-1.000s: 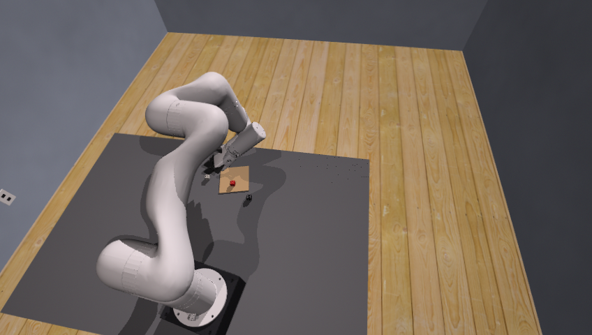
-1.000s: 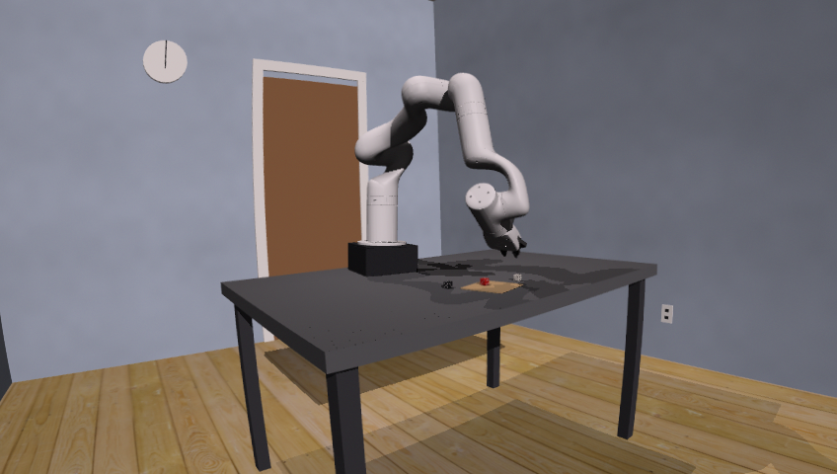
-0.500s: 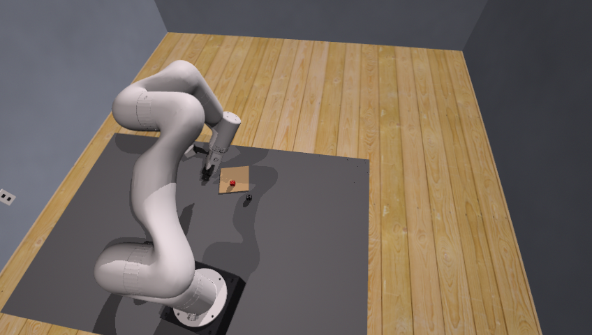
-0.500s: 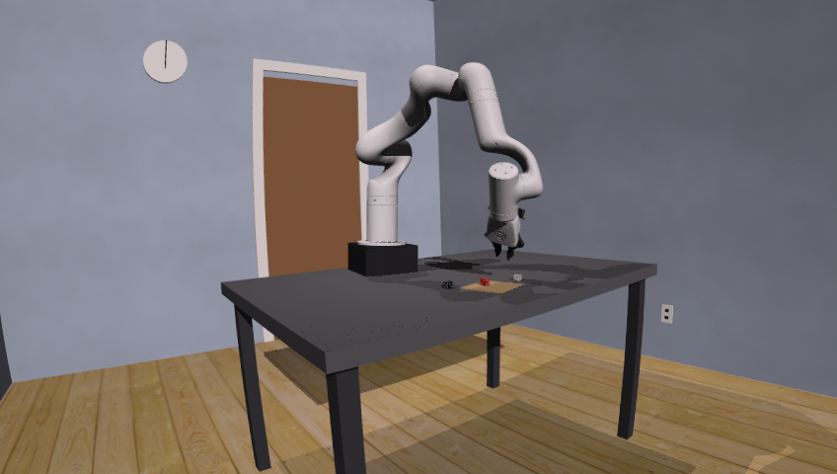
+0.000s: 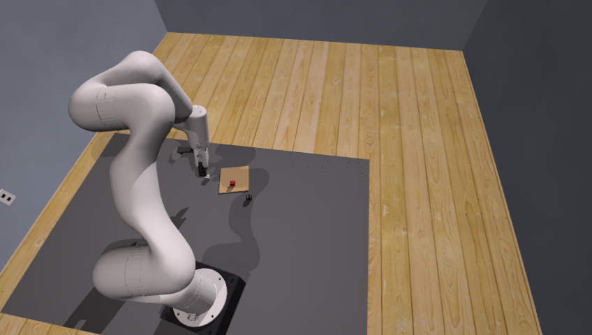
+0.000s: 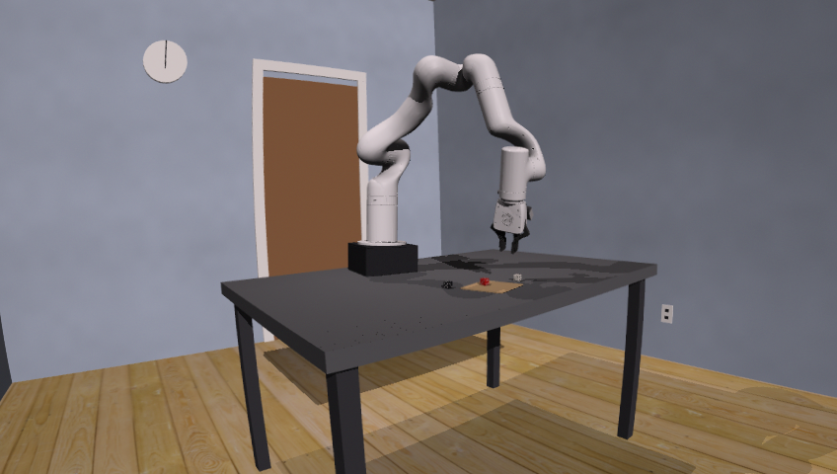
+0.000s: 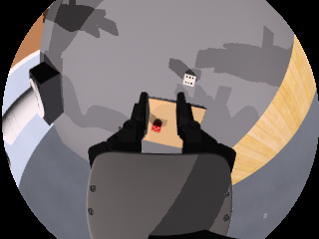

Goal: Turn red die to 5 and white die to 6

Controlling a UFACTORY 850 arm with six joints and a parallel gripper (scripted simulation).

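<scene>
The white die lies 20 mm ahead of my hand, 20 mm to the left of it and 110 mm below it. Also, from my hand: red die (10 mm behind, 120 mm to the right, 100 mm below); tan mat (20 mm ahead, 120 mm to the right, 110 mm below); black die (80 mm behind, 210 mm to the right, 110 mm below).
</scene>
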